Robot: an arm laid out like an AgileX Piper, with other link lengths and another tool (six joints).
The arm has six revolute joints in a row. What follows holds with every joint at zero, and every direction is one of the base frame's.
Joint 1 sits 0.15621 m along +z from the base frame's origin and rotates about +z.
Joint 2 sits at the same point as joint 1 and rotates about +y.
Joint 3 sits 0.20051 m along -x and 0.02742 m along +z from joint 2 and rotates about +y.
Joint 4 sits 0.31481 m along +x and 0.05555 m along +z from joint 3 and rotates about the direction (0.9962, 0, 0.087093).
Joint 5 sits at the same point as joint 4 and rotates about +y.
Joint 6 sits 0.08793 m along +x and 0.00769 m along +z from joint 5 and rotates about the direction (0.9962, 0, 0.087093).
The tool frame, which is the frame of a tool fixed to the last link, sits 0.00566 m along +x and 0.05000 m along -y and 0.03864 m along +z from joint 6; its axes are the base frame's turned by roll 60.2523, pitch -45.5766 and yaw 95.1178 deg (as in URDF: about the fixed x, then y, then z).
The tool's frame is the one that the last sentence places.
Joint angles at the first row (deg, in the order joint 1, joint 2, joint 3, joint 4, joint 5, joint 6):
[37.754 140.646 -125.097 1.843 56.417 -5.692]
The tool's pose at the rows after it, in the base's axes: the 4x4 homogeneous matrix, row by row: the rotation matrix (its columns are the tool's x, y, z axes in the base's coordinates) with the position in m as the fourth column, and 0 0 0 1 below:
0.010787, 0.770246, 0.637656, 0.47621; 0.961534, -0.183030, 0.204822, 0.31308; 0.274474, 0.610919, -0.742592, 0.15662; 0, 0, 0, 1
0.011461, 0.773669, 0.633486, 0.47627; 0.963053, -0.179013, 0.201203, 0.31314; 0.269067, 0.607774, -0.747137, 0.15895; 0, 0, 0, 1
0.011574, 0.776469, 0.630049, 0.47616; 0.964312, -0.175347, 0.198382, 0.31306; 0.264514, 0.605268, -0.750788, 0.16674; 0, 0, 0, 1
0.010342, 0.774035, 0.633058, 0.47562; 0.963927, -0.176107, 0.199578, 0.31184; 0.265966, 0.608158, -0.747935, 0.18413; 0, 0, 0, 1
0.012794, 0.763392, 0.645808, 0.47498; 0.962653, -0.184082, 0.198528, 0.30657; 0.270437, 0.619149, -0.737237, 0.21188; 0, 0, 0, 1
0.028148, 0.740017, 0.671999, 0.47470; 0.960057, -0.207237, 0.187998, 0.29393; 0.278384, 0.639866, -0.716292, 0.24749; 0, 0, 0, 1
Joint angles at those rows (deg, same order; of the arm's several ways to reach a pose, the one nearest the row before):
[37.769 140.899 -125.412 1.773 56.543 -5.692]
[37.772 141.070 -126.191 1.703 57.591 -5.692]
[37.772 140.917 -127.433 1.633 59.345 -5.691]
[37.709 139.829 -128.812 1.549 61.578 -5.692]
[37.376 137.647 -130.202 1.146 64.294 -5.528]
[36.522 134.380 -131.172 0.219 66.908 -4.892]

